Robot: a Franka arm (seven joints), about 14 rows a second.
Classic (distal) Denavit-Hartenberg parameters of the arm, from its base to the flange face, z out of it. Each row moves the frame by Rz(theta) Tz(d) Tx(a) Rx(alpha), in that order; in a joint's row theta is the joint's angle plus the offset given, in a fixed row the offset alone. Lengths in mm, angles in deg.
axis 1: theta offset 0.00, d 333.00, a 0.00, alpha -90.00
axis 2: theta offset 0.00, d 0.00, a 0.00, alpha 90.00
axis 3: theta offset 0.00, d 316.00, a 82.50, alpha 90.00
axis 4: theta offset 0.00, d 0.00, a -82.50, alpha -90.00
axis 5: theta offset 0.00, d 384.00, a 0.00, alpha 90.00
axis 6: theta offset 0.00, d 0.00, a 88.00, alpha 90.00
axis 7: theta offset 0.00, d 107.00, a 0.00, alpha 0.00
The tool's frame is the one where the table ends.
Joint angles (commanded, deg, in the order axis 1, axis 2, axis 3, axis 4, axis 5, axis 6, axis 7), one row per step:
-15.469, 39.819, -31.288, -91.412, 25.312, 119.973, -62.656
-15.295, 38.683, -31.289, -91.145, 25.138, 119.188, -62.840
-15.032, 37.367, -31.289, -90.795, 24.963, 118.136, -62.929
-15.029, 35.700, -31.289, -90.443, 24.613, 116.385, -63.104
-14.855, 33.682, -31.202, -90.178, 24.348, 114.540, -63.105
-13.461, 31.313, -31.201, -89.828, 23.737, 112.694, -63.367
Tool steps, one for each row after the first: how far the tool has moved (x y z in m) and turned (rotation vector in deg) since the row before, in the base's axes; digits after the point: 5 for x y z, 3 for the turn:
0.00300, 0.00212, 0.01312, 0.097, -0.736, 0.563
0.00365, 0.00334, 0.01534, 0.210, -0.803, 0.600
0.00051, 0.00208, 0.01823, 0.584, -0.619, 0.562
0.00136, 0.00476, 0.02104, 0.701, -0.884, 0.586
0.00898, 0.01535, 0.02567, 0.301, -1.044, 2.198

